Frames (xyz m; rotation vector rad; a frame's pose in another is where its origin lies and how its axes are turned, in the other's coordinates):
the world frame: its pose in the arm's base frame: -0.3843 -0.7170 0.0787 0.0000 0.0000 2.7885
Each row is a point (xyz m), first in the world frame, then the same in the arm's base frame.
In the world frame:
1: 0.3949 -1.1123 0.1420
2: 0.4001 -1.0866 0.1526
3: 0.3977 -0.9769 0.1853
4: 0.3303 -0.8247 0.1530
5: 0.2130 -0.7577 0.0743
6: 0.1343 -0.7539 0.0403
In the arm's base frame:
1: -0.3702 0.4632 0.2207
2: -0.3840 0.4409 0.2313
3: -0.4197 0.3372 0.2640
4: -0.4090 0.1710 0.2317
5: -0.3221 0.0676 0.1530
6: -0.2496 0.0368 0.1190

